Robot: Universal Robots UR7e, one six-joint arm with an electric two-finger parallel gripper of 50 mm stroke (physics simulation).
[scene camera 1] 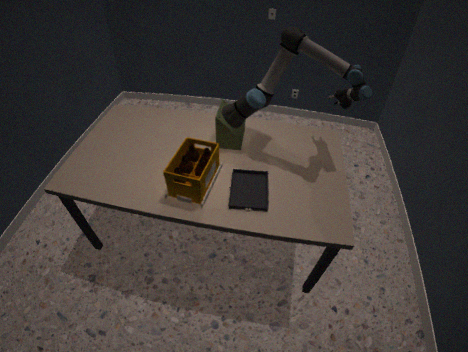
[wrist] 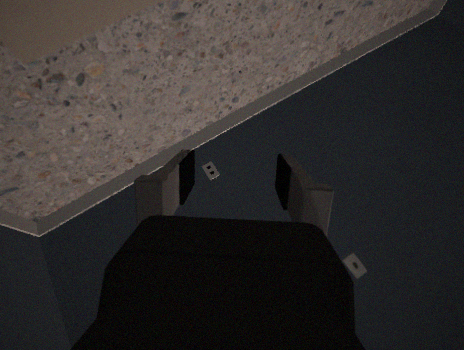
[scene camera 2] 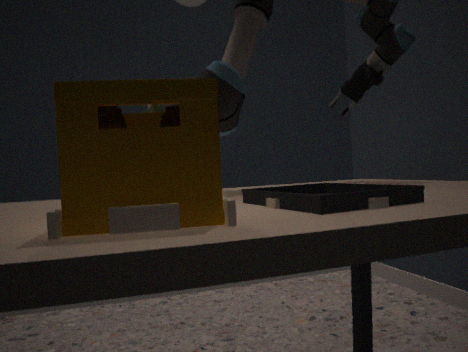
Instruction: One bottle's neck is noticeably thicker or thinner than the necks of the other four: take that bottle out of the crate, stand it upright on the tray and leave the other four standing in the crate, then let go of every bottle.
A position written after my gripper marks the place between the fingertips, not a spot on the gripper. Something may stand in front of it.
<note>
I see my gripper (scene camera 2: 336, 110).
My gripper also shows in the wrist view (wrist: 235, 169).
</note>
